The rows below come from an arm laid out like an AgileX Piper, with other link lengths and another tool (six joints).
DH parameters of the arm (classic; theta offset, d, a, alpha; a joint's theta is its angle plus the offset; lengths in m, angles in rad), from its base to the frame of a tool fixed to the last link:
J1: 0 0.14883 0 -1.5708
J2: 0.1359 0 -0.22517 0
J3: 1.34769 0 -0.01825 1.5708
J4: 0 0.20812 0 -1.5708
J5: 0 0 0 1.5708
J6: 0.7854 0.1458 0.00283 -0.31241
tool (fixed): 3.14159 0.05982 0 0
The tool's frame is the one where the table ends.
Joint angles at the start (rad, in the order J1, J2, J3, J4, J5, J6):
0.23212, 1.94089, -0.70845, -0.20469, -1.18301, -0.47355
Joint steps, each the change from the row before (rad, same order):
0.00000, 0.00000, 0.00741, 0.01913, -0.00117, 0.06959
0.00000, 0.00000, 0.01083, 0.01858, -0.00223, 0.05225
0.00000, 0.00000, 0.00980, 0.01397, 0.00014, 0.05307
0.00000, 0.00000, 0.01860, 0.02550, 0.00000, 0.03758
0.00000, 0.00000, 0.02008, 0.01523, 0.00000, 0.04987
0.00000, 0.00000, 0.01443, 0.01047, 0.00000, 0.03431
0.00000, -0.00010, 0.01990, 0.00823, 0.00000, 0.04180
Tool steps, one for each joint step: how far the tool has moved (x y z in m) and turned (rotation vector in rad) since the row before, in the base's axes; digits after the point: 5 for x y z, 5 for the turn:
0.00048, -0.00360, -0.00026, 0.07011, 0.03584, -0.01544
-0.00020, -0.00371, -0.00143, 0.05382, 0.03032, -0.01574
-0.00042, -0.00300, -0.00171, 0.05229, 0.03062, -0.01215
-0.00109, -0.00534, -0.00438, 0.04026, 0.03363, -0.02359
-0.00228, -0.00379, -0.00477, 0.04768, 0.03758, -0.01510
-0.00174, -0.00269, -0.00345, 0.03261, 0.02603, -0.01102
-0.00298, -0.00264, -0.00486, 0.03767, 0.03313, -0.00992

